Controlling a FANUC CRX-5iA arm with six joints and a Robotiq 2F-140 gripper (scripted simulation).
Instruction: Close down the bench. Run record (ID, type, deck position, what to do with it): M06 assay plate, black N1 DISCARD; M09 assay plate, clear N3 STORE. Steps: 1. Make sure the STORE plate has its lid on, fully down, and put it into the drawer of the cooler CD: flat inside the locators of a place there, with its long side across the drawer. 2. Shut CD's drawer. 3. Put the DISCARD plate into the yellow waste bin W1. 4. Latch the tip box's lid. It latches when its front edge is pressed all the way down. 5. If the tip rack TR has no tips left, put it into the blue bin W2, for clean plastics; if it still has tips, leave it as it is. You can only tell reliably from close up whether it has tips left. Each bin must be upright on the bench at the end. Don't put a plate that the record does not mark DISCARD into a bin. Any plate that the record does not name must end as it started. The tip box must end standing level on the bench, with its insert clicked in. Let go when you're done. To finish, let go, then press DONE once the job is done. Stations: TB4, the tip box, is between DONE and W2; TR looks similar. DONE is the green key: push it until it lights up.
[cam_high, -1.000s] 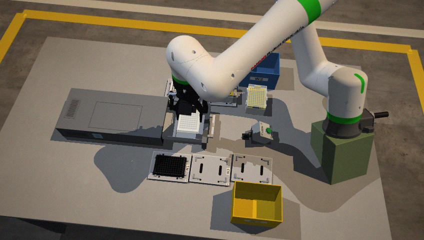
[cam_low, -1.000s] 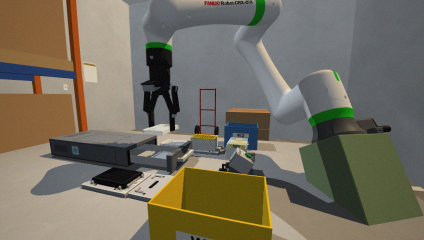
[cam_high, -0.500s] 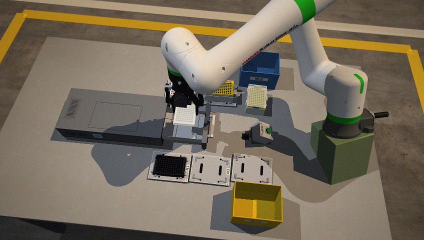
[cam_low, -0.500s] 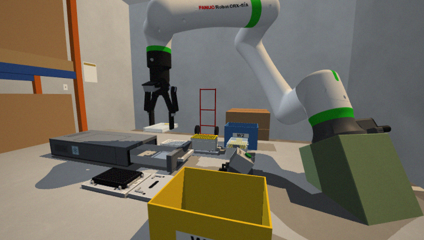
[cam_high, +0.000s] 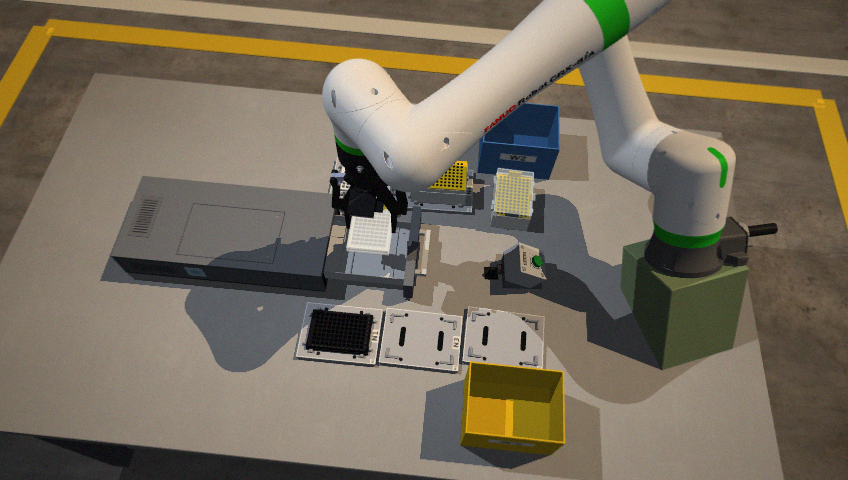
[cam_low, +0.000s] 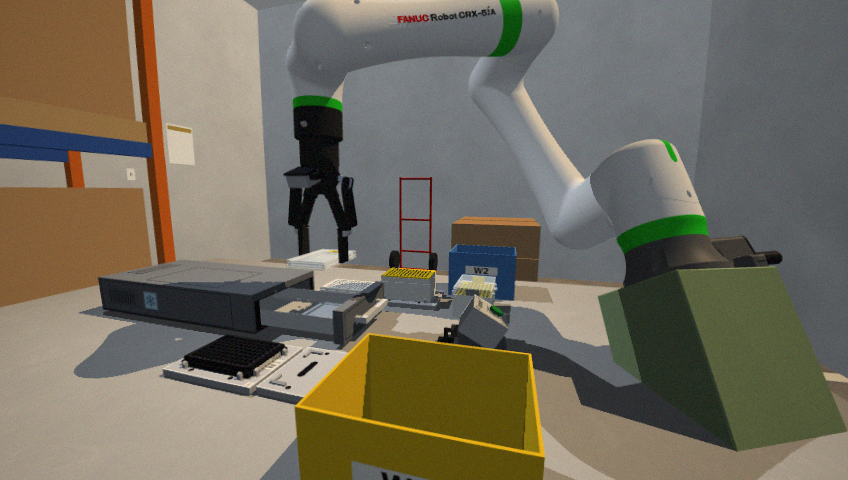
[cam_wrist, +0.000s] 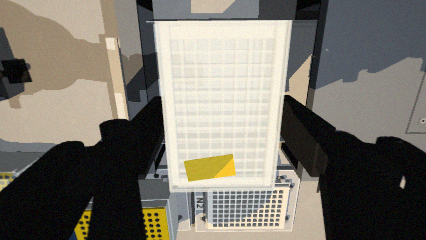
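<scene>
Right now the cooler drawer is 12 cm below my hand, 4 cm ahead of it and 1 cm to the right of it. Also, from my hand: black assay plate: 18 cm to the left, 14 cm below, 8 cm ahead; cooler CD: 17 cm ahead, 12 cm below, 4 cm to the right; white gridded plate: 20 cm to the right, 14 cm below.
</scene>
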